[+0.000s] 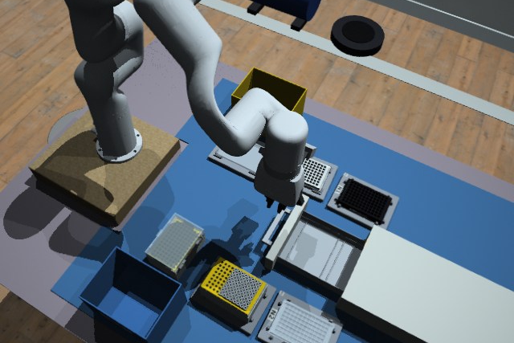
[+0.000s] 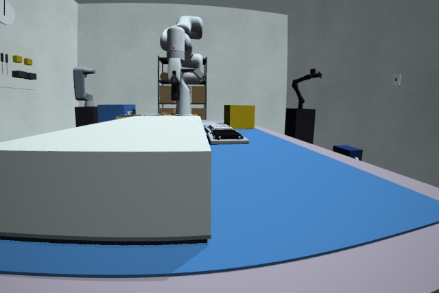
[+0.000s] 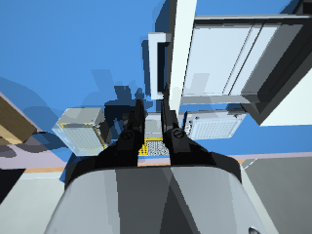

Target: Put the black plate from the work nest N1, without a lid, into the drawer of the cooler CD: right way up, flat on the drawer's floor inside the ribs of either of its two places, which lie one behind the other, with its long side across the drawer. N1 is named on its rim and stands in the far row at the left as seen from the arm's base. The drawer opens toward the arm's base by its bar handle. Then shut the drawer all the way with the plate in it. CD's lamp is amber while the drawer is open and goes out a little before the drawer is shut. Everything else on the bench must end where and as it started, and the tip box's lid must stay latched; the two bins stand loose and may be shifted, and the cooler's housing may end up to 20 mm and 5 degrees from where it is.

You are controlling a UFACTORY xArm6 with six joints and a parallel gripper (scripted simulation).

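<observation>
My gripper is now 190 mm to the right of the black plate, 170 mm short of it and 140 mm above it. From my hand the other things lie so: yellow rack: 200 mm to the right, 100 mm below, 10 mm behind; cooler drawer: 140 mm ahead, 130 mm below; white plate: 190 mm to the right, 170 mm ahead, 140 mm below.
</observation>
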